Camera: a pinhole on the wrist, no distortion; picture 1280 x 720 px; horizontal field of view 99.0 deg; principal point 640.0 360.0 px. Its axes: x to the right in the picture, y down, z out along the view. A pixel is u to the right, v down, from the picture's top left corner.
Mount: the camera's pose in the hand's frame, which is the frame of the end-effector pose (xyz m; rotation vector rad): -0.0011 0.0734 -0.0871 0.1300 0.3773 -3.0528
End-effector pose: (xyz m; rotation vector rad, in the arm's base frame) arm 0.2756 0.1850 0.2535 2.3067 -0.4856 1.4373
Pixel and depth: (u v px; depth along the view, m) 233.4 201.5 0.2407
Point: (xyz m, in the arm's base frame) 0.4344 0.0050 0.3321
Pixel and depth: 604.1 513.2 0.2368
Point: 0.3975 0.1648 0.1965
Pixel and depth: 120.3 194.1 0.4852
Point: 0.7445 -0.1805 0.4541
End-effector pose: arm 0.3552 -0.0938 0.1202 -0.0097 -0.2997 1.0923
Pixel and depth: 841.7 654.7 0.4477
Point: 0.4545 -0.4202 0.3821
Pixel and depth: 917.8 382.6 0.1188
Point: 0.2887 -0.1409 0.1184
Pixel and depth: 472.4 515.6 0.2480
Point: 0.3914 -0.0846 0.2793
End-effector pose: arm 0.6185 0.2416 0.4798 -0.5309 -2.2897 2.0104
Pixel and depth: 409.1 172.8 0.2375
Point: 0.5260 0.1094 0.3433
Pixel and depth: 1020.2 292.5 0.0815
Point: 0.6953 0.2396 0.4352
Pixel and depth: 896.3 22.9 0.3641
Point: 0.7847 -0.0902 0.2864
